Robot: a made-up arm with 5 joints.
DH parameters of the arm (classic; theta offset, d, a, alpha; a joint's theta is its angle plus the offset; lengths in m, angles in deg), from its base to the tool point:
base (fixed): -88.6 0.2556 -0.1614 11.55
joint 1: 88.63 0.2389 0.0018 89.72
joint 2: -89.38 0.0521 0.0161 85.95
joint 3: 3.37 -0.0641 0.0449 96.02
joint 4: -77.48 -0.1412 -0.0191 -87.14
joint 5: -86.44 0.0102 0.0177 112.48
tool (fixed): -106.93 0.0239 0 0
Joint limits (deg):
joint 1: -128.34..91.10
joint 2: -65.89..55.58
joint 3: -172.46..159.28
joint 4: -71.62..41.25
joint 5: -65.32..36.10
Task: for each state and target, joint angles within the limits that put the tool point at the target. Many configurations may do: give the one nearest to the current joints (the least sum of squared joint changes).
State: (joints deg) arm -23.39 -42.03 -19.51 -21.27 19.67
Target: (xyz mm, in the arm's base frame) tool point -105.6 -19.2 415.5
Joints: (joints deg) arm -13.97 -42.83 8.16 -49.28 -23.78
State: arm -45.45 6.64 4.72 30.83 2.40
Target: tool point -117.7 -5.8 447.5
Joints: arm -34.49 8.29 -5.50 34.03 -24.00
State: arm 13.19 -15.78 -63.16 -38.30 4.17
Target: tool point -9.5 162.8 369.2
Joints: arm 2.82 -1.12 -95.33 -19.81 20.82
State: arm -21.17 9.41 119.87 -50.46 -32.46
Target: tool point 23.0 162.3 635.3
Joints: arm 28.75 -26.05 117.71 -71.62 -60.17
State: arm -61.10 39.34 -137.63 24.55 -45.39
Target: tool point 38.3 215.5 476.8
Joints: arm -33.01 51.21 -162.59 23.83 -65.32
